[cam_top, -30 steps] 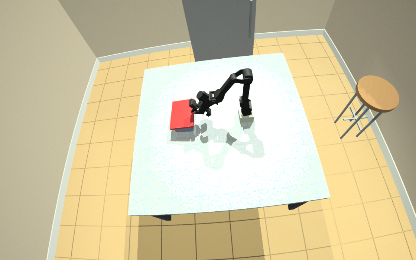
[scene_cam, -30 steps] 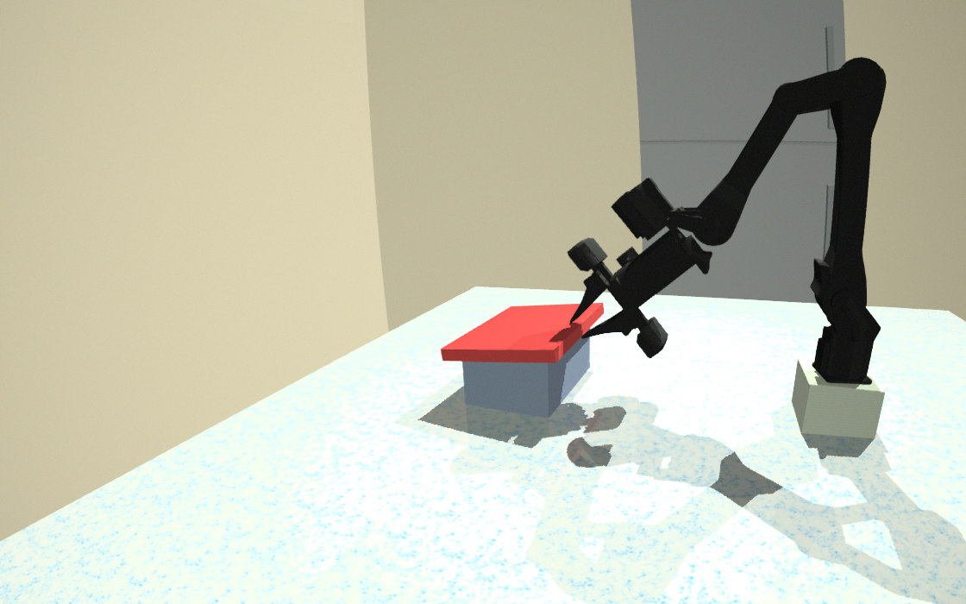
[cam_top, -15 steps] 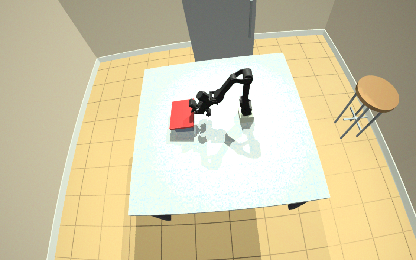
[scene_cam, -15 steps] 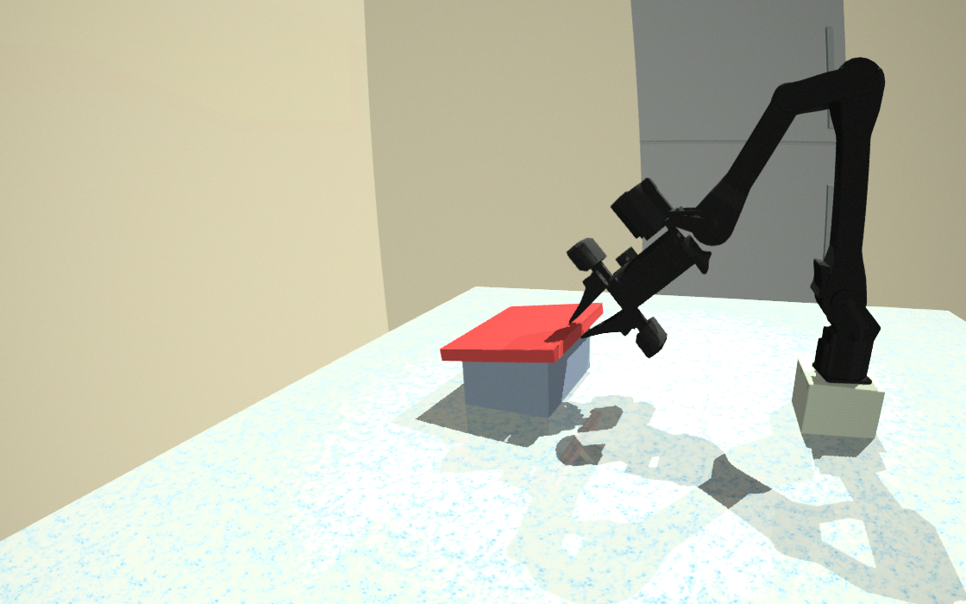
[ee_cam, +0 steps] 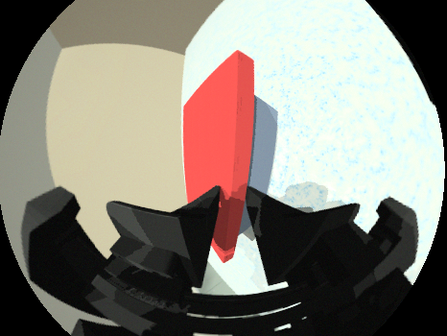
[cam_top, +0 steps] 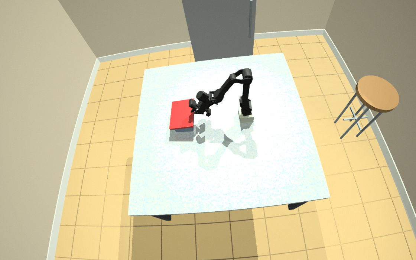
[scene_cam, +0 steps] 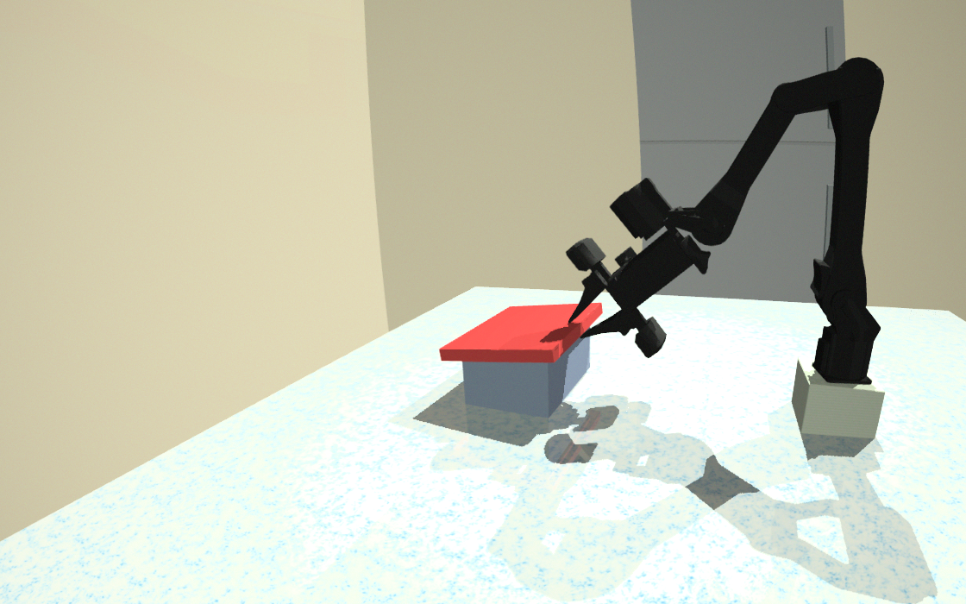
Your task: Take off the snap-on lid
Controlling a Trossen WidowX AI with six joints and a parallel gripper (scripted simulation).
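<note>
My gripper tip is now 70 mm short of the red lid and 20 mm to the left of it. Also, from my gripper tip: storage box (70 mm ahead, 50 mm below, 20 mm to the right).
</note>
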